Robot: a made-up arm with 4 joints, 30 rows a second.
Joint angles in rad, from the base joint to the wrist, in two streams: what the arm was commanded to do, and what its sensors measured. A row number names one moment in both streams.
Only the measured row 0 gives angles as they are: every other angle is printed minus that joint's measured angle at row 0.
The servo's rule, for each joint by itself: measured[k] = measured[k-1] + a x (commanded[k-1-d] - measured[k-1]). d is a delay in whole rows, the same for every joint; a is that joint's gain. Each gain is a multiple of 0.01, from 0.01 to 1. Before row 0 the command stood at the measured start. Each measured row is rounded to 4 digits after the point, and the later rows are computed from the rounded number. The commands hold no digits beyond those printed.
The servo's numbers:
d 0
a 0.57 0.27 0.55 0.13
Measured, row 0: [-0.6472, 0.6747, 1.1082, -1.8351]
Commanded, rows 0 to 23: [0.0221, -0.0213, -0.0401, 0.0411]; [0.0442, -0.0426, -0.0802, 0.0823]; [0.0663, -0.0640, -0.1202, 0.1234]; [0.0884, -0.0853, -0.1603, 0.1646]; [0.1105, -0.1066, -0.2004, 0.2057]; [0.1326, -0.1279, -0.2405, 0.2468]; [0.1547, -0.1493, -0.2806, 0.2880]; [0.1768, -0.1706, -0.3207, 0.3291]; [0.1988, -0.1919, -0.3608, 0.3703]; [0.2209, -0.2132, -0.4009, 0.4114]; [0.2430, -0.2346, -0.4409, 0.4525]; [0.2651, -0.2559, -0.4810, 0.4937]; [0.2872, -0.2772, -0.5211, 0.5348]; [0.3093, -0.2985, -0.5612, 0.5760]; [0.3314, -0.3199, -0.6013, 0.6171]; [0.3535, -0.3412, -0.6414, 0.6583]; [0.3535, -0.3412, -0.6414, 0.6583]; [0.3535, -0.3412, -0.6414, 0.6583]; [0.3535, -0.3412, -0.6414, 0.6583]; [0.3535, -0.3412, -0.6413, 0.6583]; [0.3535, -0.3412, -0.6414, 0.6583]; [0.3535, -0.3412, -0.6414, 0.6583]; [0.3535, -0.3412, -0.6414, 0.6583]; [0.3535, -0.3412, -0.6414, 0.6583]
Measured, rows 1 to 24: [0.0126, -0.0058, -0.0221, 0.0053]; [0.0306, -0.0157, -0.0541, 0.0153]; [0.0509, -0.0287, -0.0905, 0.0294]; [0.0723, -0.0440, -0.1289, 0.0470]; [0.0941, -0.0609, -0.1682, 0.0676]; [0.1160, -0.0790, -0.2080, 0.0909]; [0.1381, -0.0980, -0.2479, 0.1165]; [0.1602, -0.1176, -0.2879, 0.1441]; [0.1822, -0.1377, -0.3280, 0.1735]; [0.2043, -0.1581, -0.3681, 0.2044]; [0.2264, -0.1788, -0.4081, 0.2367]; [0.2485, -0.1996, -0.4482, 0.2701]; [0.2706, -0.2206, -0.4883, 0.3045]; [0.2927, -0.2416, -0.5284, 0.3398]; [0.3148, -0.2627, -0.5685, 0.3758]; [0.3369, -0.2839, -0.6086, 0.4125]; [0.3464, -0.2994, -0.6266, 0.4445]; [0.3504, -0.3107, -0.6347, 0.4723]; [0.3522, -0.3189, -0.6384, 0.4965]; [0.3529, -0.3249, -0.6400, 0.5175]; [0.3532, -0.3293, -0.6408, 0.5358]; [0.3534, -0.3325, -0.6411, 0.5517]; [0.3535, -0.3348, -0.6413, 0.5656]; [0.3535, -0.3365, -0.6414, 0.5777]
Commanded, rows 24 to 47: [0.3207, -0.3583, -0.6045, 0.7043]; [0.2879, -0.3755, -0.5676, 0.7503]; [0.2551, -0.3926, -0.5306, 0.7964]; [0.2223, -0.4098, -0.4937, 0.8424]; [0.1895, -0.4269, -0.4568, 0.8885]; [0.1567, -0.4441, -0.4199, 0.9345]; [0.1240, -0.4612, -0.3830, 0.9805]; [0.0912, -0.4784, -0.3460, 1.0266]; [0.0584, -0.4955, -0.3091, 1.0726]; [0.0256, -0.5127, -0.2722, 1.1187]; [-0.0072, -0.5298, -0.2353, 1.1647]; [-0.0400, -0.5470, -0.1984, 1.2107]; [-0.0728, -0.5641, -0.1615, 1.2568]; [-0.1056, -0.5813, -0.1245, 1.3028]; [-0.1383, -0.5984, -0.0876, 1.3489]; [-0.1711, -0.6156, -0.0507, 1.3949]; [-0.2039, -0.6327, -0.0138, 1.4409]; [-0.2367, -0.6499, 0.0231, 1.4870]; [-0.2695, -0.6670, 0.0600, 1.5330]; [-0.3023, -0.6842, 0.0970, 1.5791]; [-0.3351, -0.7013, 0.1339, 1.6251]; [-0.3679, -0.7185, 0.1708, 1.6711]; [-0.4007, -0.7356, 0.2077, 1.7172]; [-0.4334, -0.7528, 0.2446, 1.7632]
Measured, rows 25 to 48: [0.3348, -0.3424, -0.6211, 0.5942]; [0.3081, -0.3513, -0.5917, 0.6145]; [0.2779, -0.3625, -0.5581, 0.6381]; [0.2462, -0.3753, -0.5227, 0.6647]; [0.2139, -0.3892, -0.4865, 0.6938]; [0.1813, -0.4040, -0.4499, 0.7251]; [0.1486, -0.4194, -0.4131, 0.7583]; [0.1159, -0.4353, -0.3762, 0.7932]; [0.0831, -0.4516, -0.3393, 0.8295]; [0.0503, -0.4681, -0.3024, 0.8671]; [0.0175, -0.4848, -0.2655, 0.9058]; [-0.0153, -0.5016, -0.2286, 0.9454]; [-0.0481, -0.5185, -0.1917, 0.9859]; [-0.0809, -0.5355, -0.1547, 1.0271]; [-0.1136, -0.5525, -0.1178, 1.0689]; [-0.1464, -0.5695, -0.0809, 1.1113]; [-0.1792, -0.5866, -0.0440, 1.1541]; [-0.2120, -0.6037, -0.0071, 1.1974]; [-0.2448, -0.6208, 0.0298, 1.2410]; [-0.2776, -0.6379, 0.0668, 1.2850]; [-0.3104, -0.6550, 0.1037, 1.3292]; [-0.3432, -0.6721, 0.1406, 1.3736]; [-0.3760, -0.6892, 0.1775, 1.4183]; [-0.4087, -0.7064, 0.2144, 1.4631]
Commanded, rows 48 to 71: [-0.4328, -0.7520, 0.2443, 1.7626]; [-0.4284, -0.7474, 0.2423, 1.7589]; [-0.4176, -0.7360, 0.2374, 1.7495]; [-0.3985, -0.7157, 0.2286, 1.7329]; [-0.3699, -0.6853, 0.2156, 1.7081]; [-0.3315, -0.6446, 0.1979, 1.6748]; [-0.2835, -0.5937, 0.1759, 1.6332]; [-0.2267, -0.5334, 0.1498, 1.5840]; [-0.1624, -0.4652, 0.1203, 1.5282]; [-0.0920, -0.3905, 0.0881, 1.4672]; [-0.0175, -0.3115, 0.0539, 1.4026]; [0.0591, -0.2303, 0.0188, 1.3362]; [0.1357, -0.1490, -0.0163, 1.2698]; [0.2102, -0.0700, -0.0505, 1.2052]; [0.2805, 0.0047, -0.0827, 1.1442]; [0.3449, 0.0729, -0.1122, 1.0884]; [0.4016, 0.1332, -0.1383, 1.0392]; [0.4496, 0.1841, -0.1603, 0.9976]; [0.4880, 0.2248, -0.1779, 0.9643]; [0.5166, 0.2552, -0.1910, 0.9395]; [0.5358, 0.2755, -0.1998, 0.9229]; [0.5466, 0.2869, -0.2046, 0.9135]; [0.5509, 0.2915, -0.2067, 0.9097]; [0.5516, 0.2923, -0.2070, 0.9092]
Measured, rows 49 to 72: [-0.4224, -0.7187, 0.2308, 1.5020]; [-0.4258, -0.7264, 0.2371, 1.5354]; [-0.4211, -0.7290, 0.2373, 1.5632]; [-0.4082, -0.7254, 0.2325, 1.5853]; [-0.3864, -0.7146, 0.2232, 1.6013]; [-0.3551, -0.6957, 0.2093, 1.6109]; [-0.3143, -0.6682, 0.1909, 1.6138]; [-0.2644, -0.6318, 0.1683, 1.6099]; [-0.2063, -0.5868, 0.1419, 1.5993]; [-0.1411, -0.5338, 0.1123, 1.5821]; [-0.0706, -0.4738, 0.0802, 1.5588]; [0.0033, -0.4081, 0.0464, 1.5299]; [0.0788, -0.3381, 0.0119, 1.4961]; [0.1537, -0.2657, -0.0224, 1.4583]; [0.2260, -0.1927, -0.0556, 1.4175]; [0.2938, -0.1210, -0.0867, 1.3747]; [0.3552, -0.0524, -0.1151, 1.3311]; [0.4090, 0.0115, -0.1400, 1.2877]; [0.4540, 0.0691, -0.1608, 1.2457]; [0.4897, 0.1193, -0.1774, 1.2059]; [0.5160, 0.1615, -0.1897, 1.1691]; [0.5334, 0.1954, -0.1979, 1.1359]; [0.5434, 0.2213, -0.2027, 1.1065]; [0.5481, 0.2405, -0.2051, 1.0809]
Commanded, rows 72 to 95: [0.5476, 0.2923, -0.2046, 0.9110]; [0.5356, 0.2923, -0.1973, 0.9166]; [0.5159, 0.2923, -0.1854, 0.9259]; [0.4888, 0.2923, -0.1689, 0.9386]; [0.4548, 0.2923, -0.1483, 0.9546]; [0.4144, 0.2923, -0.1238, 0.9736]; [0.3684, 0.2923, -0.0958, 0.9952]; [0.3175, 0.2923, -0.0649, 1.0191]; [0.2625, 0.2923, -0.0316, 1.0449]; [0.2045, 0.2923, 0.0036, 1.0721]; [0.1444, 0.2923, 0.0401, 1.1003]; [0.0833, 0.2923, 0.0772, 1.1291]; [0.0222, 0.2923, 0.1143, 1.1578]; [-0.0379, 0.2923, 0.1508, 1.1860]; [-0.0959, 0.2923, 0.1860, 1.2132]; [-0.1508, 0.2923, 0.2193, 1.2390]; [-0.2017, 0.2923, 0.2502, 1.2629]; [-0.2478, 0.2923, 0.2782, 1.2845]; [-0.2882, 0.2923, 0.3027, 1.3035]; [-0.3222, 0.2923, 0.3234, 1.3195]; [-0.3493, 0.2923, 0.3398, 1.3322]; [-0.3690, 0.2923, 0.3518, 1.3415]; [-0.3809, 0.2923, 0.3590, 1.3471]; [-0.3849, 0.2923, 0.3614, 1.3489]
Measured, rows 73 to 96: [0.5478, 0.2545, -0.2048, 1.0588]; [0.5408, 0.2647, -0.2007, 1.0403]; [0.5266, 0.2722, -0.1923, 1.0254]; [0.5051, 0.2776, -0.1794, 1.0141]; [0.4764, 0.2816, -0.1623, 1.0064]; [0.4411, 0.2845, -0.1411, 1.0021]; [0.3997, 0.2866, -0.1162, 1.0012]; [0.3528, 0.2881, -0.0880, 1.0035]; [0.3013, 0.2892, -0.0570, 1.0089]; [0.2461, 0.2900, -0.0237, 1.0171]; [0.1881, 0.2906, 0.0114, 1.0279]; [0.1284, 0.2911, 0.0476, 1.0411]; [0.0679, 0.2914, 0.0843, 1.0563]; [0.0076, 0.2916, 0.1209, 1.0732]; [-0.0514, 0.2918, 0.1567, 1.0914]; [-0.1081, 0.2919, 0.1911, 1.1106]; [-0.1615, 0.2920, 0.2236, 1.1304]; [-0.2107, 0.2921, 0.2536, 1.1504]; [-0.2549, 0.2922, 0.2806, 1.1703]; [-0.2933, 0.2922, 0.3041, 1.1897]; [-0.3252, 0.2922, 0.3237, 1.2082]; [-0.3502, 0.2922, 0.3392, 1.2255]; [-0.3677, 0.2922, 0.3501, 1.2413]; [-0.3775, 0.2922, 0.3563, 1.2553]
